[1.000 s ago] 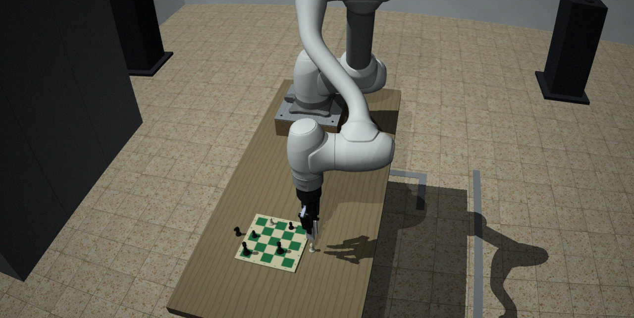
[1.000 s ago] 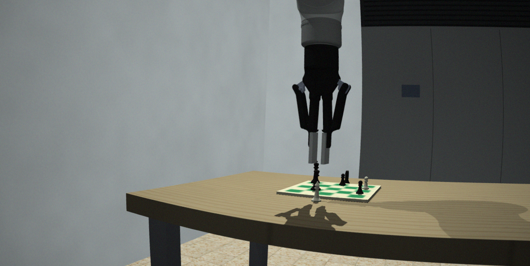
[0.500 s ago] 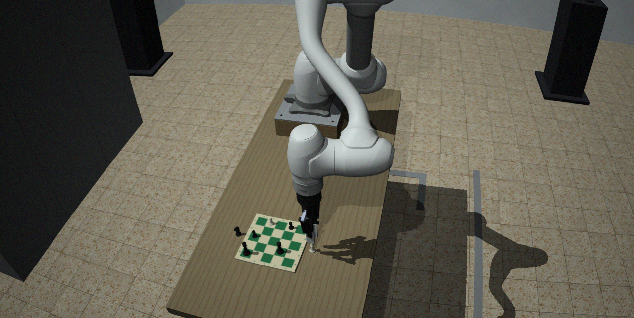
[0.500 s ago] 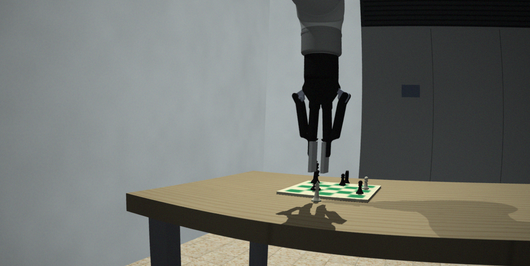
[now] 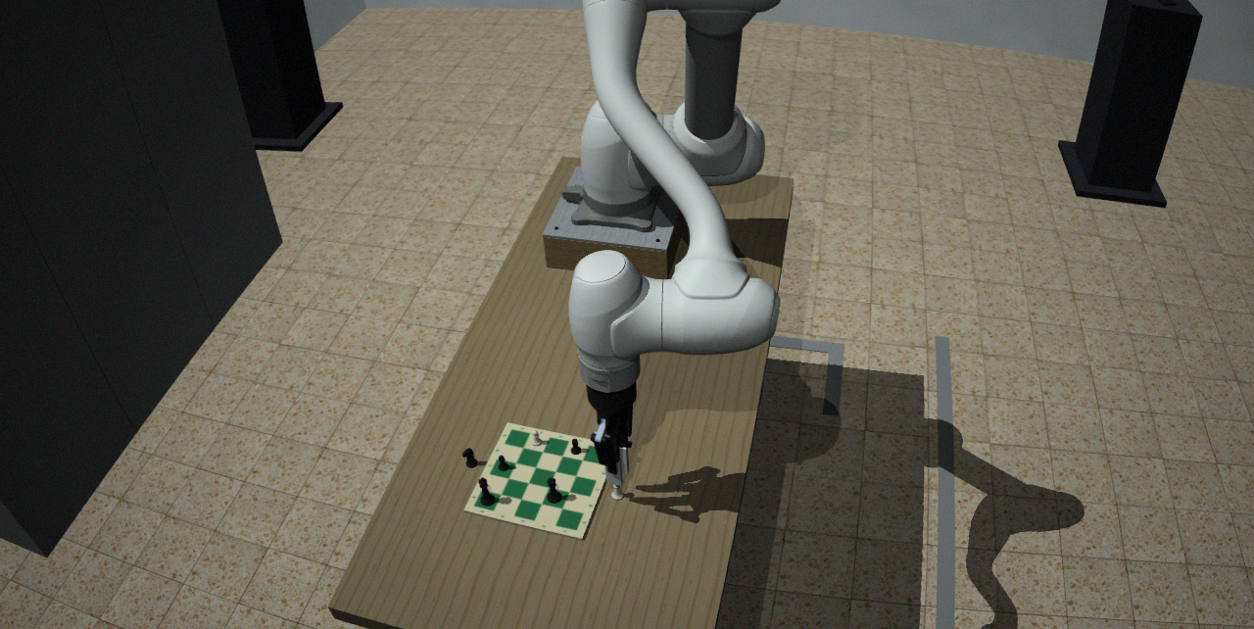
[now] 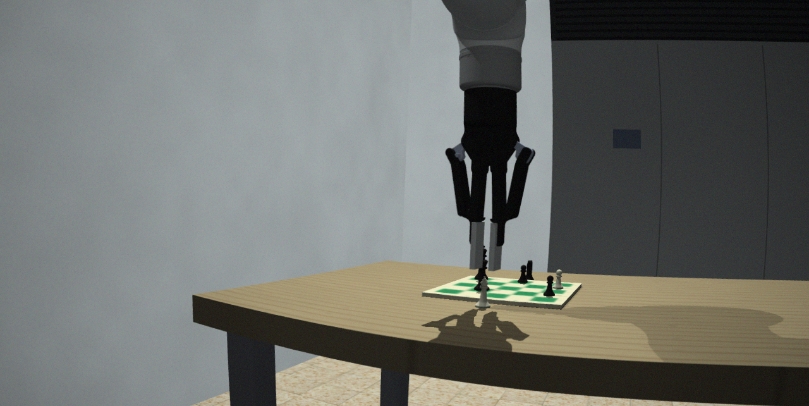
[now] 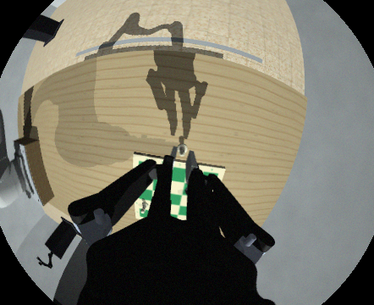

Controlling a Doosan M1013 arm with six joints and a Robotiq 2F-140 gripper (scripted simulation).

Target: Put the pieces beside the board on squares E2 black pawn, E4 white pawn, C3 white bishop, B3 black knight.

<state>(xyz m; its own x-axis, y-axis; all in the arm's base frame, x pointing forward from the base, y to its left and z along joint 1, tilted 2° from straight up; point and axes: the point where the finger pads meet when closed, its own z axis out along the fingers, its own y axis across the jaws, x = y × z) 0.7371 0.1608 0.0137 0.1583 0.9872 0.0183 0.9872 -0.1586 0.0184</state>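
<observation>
The white bishop is 70 mm below my hand. From my hand the other things lie so: white pawn 90 mm behind, 170 mm to the right, 70 mm below; black knight 20 mm behind, 280 mm to the right, 70 mm below; green-and-cream chessboard 10 mm behind, 140 mm to the right, 80 mm below.
</observation>
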